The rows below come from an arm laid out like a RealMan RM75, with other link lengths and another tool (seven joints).
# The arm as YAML. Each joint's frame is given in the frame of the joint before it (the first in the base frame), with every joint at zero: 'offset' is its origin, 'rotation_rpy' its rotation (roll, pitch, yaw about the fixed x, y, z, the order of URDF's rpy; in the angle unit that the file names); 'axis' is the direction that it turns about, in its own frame. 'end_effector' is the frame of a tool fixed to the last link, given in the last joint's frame.
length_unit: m
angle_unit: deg
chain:
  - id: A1
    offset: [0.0, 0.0, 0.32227]
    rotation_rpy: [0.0, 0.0, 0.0]
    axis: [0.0, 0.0, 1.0]
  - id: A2
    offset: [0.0, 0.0, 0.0]
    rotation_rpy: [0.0, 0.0, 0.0]
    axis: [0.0, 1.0, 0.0]
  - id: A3
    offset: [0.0, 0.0, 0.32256]
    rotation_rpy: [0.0, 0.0, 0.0]
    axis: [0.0, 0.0, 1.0]
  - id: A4
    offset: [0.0, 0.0, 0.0]
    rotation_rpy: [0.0, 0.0, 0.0]
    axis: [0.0, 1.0, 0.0]
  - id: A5
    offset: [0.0, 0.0, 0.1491]
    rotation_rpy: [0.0, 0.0, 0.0]
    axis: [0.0, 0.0, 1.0]
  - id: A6
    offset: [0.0, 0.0, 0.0]
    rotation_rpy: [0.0, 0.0, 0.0]
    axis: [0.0, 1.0, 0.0]
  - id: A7
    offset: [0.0, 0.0, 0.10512]
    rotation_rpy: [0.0, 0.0, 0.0]
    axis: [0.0, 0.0, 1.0]
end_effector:
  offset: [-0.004, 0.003, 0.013]
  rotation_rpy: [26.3, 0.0, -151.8]
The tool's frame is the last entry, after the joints.
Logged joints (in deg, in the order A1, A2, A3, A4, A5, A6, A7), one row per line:
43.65 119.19 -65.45 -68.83 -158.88 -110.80 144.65
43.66 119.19 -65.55 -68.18 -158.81 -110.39 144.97
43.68 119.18 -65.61 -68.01 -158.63 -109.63 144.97
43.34 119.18 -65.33 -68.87 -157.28 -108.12 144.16
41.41 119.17 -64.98 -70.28 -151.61 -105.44 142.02
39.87 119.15 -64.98 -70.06 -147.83 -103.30 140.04
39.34 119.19 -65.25 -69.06 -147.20 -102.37 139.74
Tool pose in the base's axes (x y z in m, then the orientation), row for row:
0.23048 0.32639 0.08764 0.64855 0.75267 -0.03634 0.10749
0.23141 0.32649 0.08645 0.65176 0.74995 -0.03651 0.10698
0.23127 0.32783 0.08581 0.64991 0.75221 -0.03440 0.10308
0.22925 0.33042 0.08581 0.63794 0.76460 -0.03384 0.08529
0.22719 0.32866 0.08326 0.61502 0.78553 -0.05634 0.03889
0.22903 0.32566 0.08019 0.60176 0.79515 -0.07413 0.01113
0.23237 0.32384 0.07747 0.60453 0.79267 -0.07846 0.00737
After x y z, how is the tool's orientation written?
As a quaternion, x y z w.
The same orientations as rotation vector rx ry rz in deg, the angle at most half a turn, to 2 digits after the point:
109.37 126.93 -6.13
109.94 126.51 -6.16
109.88 127.17 -5.82
108.98 130.62 -5.78
108.04 138.00 -9.90
107.56 142.12 -13.25
108.31 142.02 -14.06

